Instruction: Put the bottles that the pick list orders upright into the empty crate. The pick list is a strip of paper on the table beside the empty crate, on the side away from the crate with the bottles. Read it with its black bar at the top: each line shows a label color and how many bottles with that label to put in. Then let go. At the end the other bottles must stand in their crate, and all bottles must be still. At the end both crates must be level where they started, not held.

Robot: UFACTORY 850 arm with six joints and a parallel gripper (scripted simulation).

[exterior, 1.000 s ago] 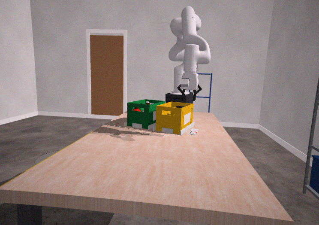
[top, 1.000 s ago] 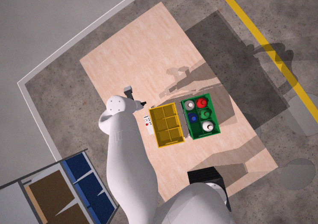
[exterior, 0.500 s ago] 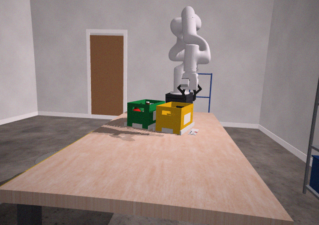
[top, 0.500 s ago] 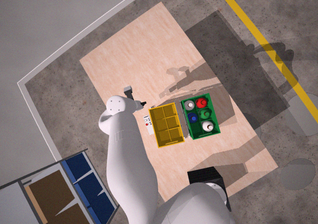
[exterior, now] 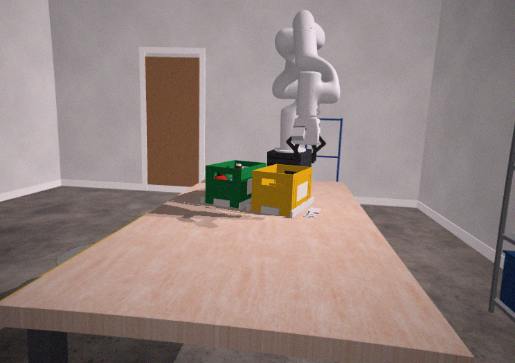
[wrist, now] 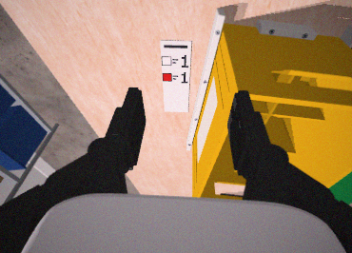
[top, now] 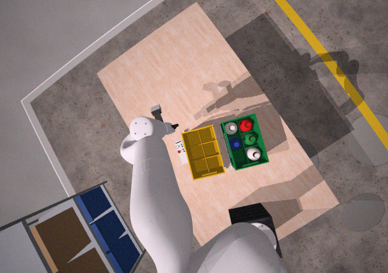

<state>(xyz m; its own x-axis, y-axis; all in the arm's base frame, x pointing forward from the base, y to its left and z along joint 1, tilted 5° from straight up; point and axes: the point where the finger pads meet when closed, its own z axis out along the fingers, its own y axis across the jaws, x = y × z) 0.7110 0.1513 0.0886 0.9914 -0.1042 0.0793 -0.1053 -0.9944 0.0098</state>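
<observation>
My gripper is now 250 mm past the green bottle, 380 mm to the left of it and 160 mm above it. The rest, counted from my hand: pick list 140 mm behind, 30 mm to the left, 250 mm below; blue-label bottle 230 mm behind, 290 mm to the right, 160 mm below; yellow crate 190 mm behind, 110 mm to the right, 170 mm below.
</observation>
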